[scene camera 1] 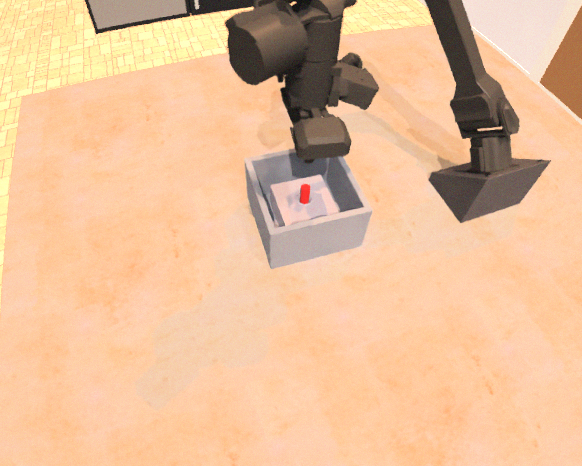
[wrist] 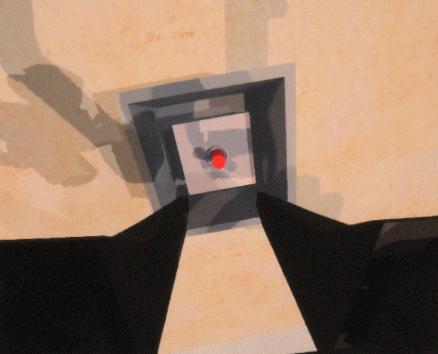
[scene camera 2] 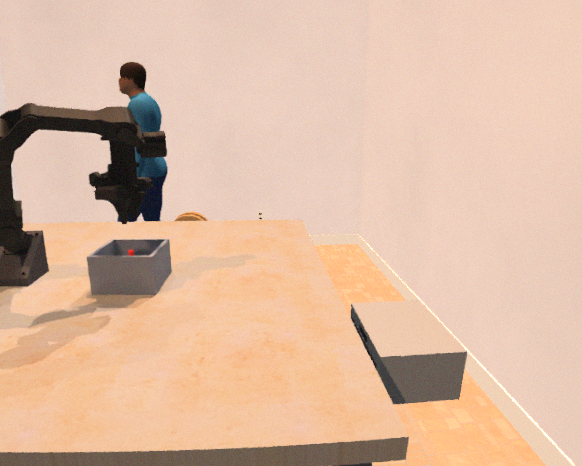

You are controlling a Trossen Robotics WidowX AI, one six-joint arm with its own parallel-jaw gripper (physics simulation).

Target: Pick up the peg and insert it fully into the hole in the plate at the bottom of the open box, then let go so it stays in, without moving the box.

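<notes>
The red peg stands nearly upright in the hole at the middle of the pale plate, with its upper part showing above the plate. How deep it sits is hidden. The plate lies inside the open grey box, which stands on the table. My gripper is part open and empty, above the box and apart from the peg. In the scene camera 2 view the gripper hangs over the box rim; in the scene camera 1 view its fingertips are mostly hidden behind the gripper body.
The arm's dark wedge-shaped base stands on the table beside the box. A grey block-shaped object is beyond the table's right edge in the scene camera 2 view. A person in a blue top stands behind the arm.
</notes>
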